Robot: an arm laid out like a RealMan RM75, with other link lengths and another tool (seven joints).
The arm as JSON. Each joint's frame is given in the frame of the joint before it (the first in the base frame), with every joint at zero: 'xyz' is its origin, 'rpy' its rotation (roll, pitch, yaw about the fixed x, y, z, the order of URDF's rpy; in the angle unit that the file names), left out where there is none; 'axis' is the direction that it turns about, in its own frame. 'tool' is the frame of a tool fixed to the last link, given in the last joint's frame.
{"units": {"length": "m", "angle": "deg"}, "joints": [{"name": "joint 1", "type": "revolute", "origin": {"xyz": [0.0, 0.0, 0.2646]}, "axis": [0.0, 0.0, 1.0]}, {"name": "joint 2", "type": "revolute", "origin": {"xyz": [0.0, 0.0, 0.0], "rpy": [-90.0, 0.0, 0.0]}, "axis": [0.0, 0.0, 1.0]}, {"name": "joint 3", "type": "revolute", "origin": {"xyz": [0.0, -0.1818, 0.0], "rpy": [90.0, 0.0, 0.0]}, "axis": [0.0, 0.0, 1.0]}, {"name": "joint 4", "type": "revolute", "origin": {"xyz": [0.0, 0.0, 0.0], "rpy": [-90.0, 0.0, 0.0]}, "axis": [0.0, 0.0, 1.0]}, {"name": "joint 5", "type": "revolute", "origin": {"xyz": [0.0, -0.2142, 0.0], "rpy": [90.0, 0.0, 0.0]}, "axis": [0.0, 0.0, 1.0]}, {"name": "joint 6", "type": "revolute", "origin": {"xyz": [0.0, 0.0, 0.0], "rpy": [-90.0, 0.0, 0.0]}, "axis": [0.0, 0.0, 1.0]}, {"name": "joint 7", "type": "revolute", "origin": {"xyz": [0.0, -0.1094, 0.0], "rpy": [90.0, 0.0, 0.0]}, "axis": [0.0, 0.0, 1.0]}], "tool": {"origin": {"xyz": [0.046, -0.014, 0.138], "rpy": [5.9, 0.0, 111.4]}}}
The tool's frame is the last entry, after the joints.
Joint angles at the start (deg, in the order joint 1, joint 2, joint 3, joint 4, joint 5, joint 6, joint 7):
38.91 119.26 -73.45 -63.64 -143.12 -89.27 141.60
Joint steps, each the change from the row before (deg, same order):
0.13 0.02 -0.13 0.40 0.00 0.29 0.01
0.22 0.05 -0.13 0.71 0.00 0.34 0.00
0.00 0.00 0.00 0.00 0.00 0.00 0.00
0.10 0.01 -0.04 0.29 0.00 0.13 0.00
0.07 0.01 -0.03 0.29 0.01 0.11 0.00
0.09 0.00 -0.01 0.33 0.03 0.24 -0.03
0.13 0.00 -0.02 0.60 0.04 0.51 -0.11
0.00 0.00 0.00 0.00 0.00 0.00 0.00
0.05 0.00 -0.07 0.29 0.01 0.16 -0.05
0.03 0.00 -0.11 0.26 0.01 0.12 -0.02
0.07 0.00 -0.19 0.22 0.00 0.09 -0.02
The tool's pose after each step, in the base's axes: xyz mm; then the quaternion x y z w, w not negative. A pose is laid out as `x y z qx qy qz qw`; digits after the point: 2 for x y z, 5 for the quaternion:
217.07 306.12 -43.89 -0.20511 0.95979 -0.05436 0.18382
217.93 305.55 -45.83 -0.20376 0.95997 -0.05632 0.18376
217.93 305.55 -45.83 -0.20376 0.95997 -0.05632 0.18376
218.27 305.37 -46.53 -0.20320 0.96004 -0.05706 0.18378
218.74 305.00 -47.22 -0.20231 0.96020 -0.05796 0.18364
219.15 305.21 -47.98 -0.20168 0.96038 -0.05783 0.18344
220.13 305.80 -49.34 -0.20082 0.96063 -0.05710 0.18329
220.13 305.80 -49.34 -0.20082 0.96063 -0.05710 0.18329
220.77 305.56 -50.04 -0.20044 0.96064 -0.05787 0.18345
221.45 305.07 -50.72 -0.19996 0.96061 -0.05901 0.18373
221.87 304.62 -51.40 -0.20041 0.96029 -0.06058 0.18443

